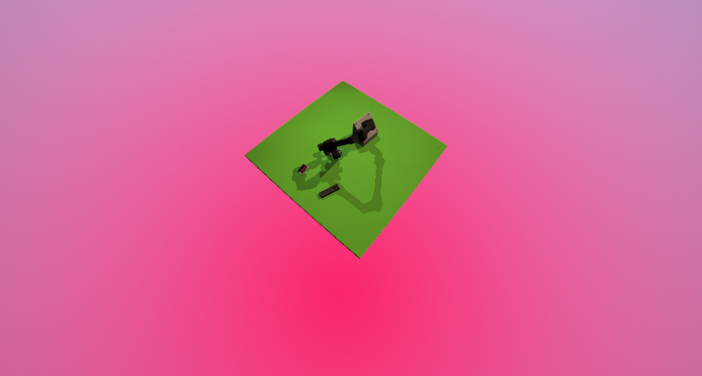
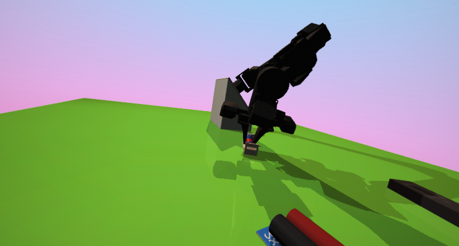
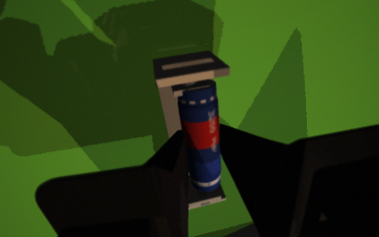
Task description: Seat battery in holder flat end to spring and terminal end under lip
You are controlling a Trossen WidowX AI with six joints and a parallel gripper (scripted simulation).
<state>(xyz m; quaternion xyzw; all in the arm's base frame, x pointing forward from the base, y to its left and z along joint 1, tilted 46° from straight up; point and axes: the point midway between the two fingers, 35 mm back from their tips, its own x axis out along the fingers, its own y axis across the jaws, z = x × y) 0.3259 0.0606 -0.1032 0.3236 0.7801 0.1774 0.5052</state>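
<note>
The battery lies 1 cm above my gripper tip. The rest, counted from my gripper tip: long black bar 28 cm ahead, 23 cm to the left.
</note>
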